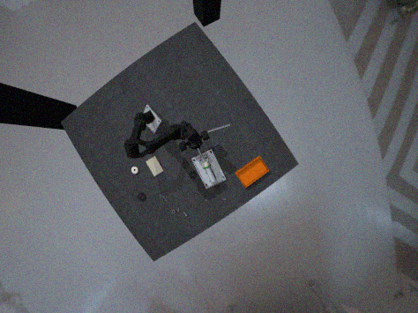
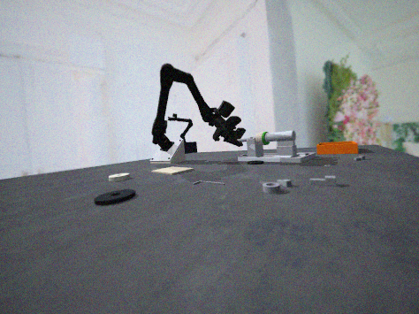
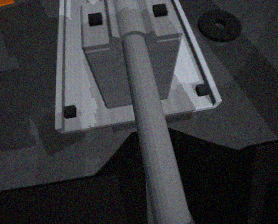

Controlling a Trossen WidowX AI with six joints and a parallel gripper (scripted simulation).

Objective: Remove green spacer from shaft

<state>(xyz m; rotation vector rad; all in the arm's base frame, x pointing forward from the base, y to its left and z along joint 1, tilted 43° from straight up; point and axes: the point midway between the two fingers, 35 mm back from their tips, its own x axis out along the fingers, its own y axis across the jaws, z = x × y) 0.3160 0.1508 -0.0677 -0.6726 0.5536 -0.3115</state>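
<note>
Right now the grey shaft is 50 mm ahead of my gripper tip and 20 mm above it. Round my gripper tip: cream spacer: 90 mm ahead, 10 mm to the right, 20 mm above; cream tile: 60 mm behind, 330 mm to the right, 50 mm below; green spacer: 120 mm ahead, 10 mm to the right, 20 mm above.
</note>
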